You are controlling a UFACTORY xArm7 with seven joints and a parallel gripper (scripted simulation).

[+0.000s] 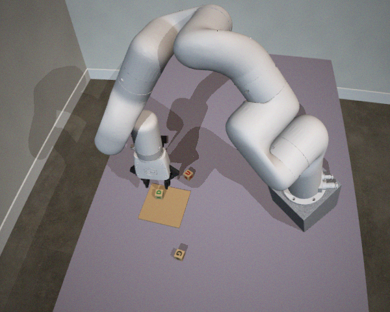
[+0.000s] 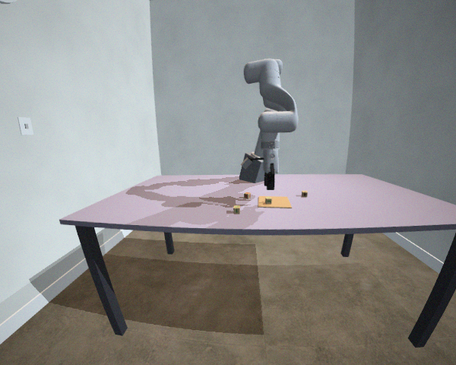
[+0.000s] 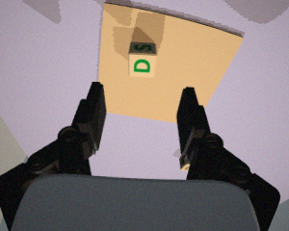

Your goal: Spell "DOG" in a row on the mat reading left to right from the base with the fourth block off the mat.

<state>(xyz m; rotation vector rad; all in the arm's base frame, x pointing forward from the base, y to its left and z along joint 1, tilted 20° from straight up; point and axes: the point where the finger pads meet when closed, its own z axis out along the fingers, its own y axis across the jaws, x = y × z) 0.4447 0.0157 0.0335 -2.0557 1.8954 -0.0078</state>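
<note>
Now: the D block 8 cm below my hand. From my hand the other things lie so: G block: 12 cm behind, 19 cm to the left, 8 cm below; then mat: 2 cm behind, 3 cm to the left, 9 cm below; then O block: 11 cm ahead, 13 cm to the right, 8 cm below.
</note>
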